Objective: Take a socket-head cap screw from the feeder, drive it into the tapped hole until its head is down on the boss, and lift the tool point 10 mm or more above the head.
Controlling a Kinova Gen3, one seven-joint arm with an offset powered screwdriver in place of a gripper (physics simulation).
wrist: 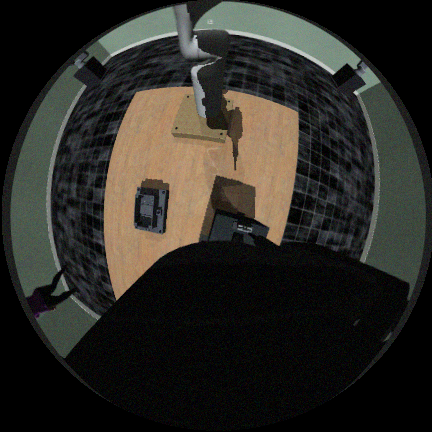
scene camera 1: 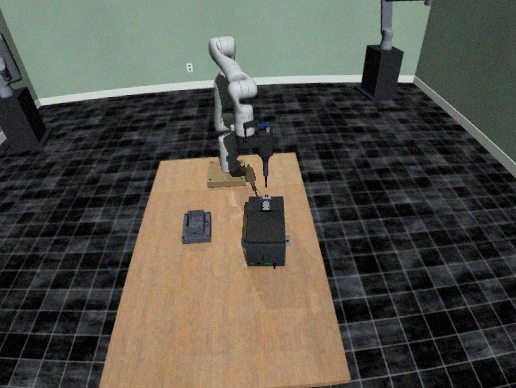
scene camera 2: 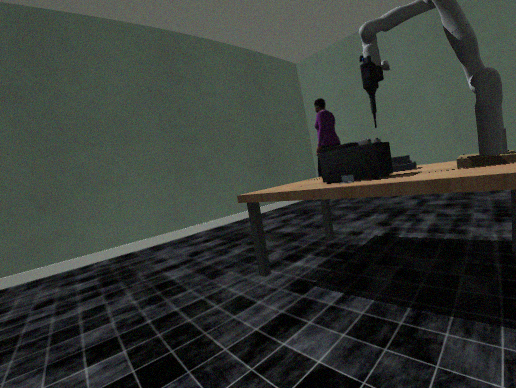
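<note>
The screwdriver's tip [scene camera 1: 266,186] [scene camera 2: 375,127] points down and stands in the air above the near-robot end of the feeder, apart from it. Whether a screw sits on the tip is too small to tell. The feeder, a black box [scene camera 1: 265,227] [scene camera 2: 355,162] [wrist: 224,226], stands on the table with a small silver pick-up part [scene camera 1: 266,203] [wrist: 244,228] on top at its robot-side end. The dark grey fixture [scene camera 1: 196,231] [scene camera 2: 404,164] [wrist: 151,210] with a raised block lies left of the feeder in scene camera 1. Its tapped hole cannot be made out.
The wooden table [scene camera 1: 210,310] [scene camera 2: 300,189] [wrist: 130,160] carries the robot's tan base plate [scene camera 1: 220,181] [wrist: 190,122] at its far end. A small grey part [scene camera 1: 288,241] sticks out of the feeder's side. The screwdriver's dark body covers the lower wrist view. A person in purple [scene camera 2: 326,127] stands beyond the table.
</note>
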